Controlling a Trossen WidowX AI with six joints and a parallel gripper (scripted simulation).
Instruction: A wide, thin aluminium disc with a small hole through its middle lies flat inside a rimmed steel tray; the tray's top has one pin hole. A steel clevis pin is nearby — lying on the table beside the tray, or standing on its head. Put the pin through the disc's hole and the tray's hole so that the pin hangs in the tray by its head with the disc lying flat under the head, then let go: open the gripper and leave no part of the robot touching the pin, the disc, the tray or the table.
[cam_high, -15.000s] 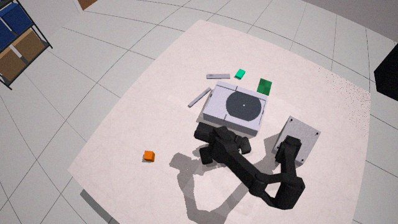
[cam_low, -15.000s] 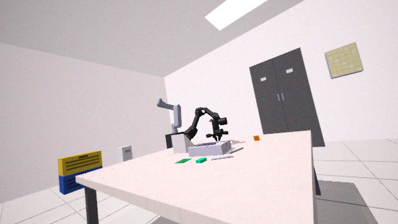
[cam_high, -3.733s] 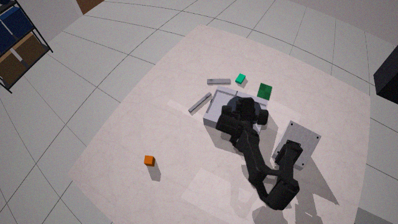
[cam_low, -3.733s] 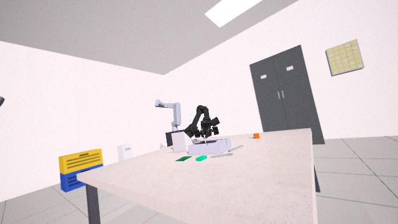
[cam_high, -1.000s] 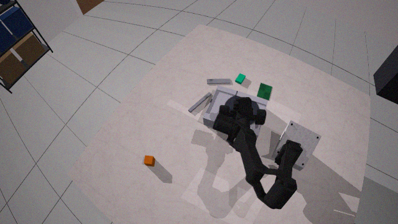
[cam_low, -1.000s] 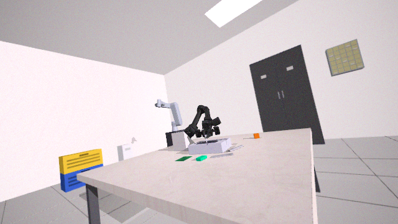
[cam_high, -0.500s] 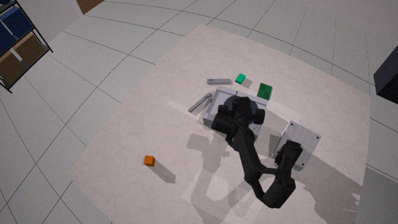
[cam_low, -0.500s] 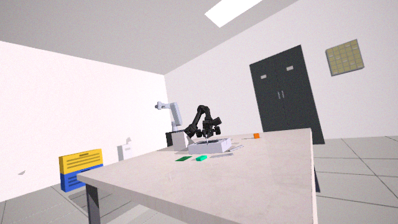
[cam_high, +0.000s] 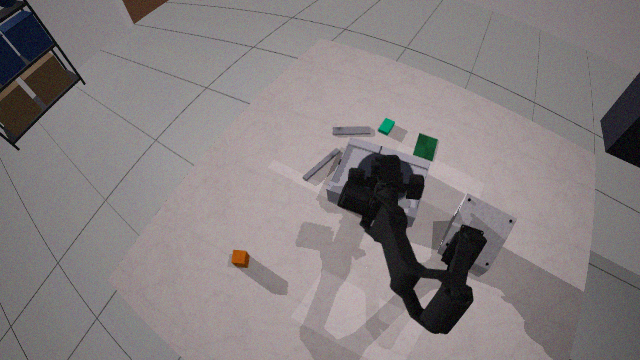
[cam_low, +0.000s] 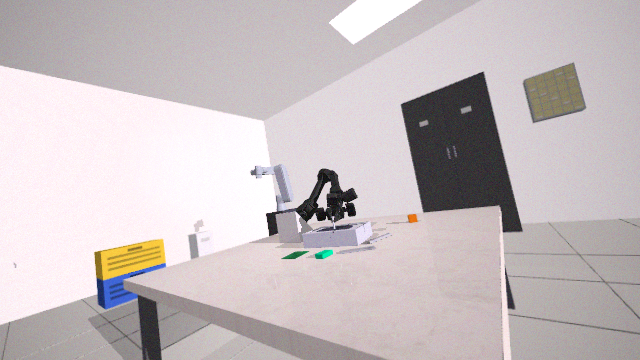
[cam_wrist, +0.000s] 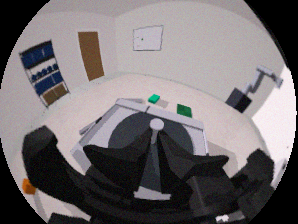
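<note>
My gripper tip is now 40 mm above the steel tray, 10 mm to the right of it and 10 mm short of it. The rest, counted from my gripper tip: dark aluminium disc: 30 mm below, 10 mm to the left; steel clevis pin: 10 mm below; orange cube: 370 mm to the left, 250 mm ahead, 70 mm below.
</note>
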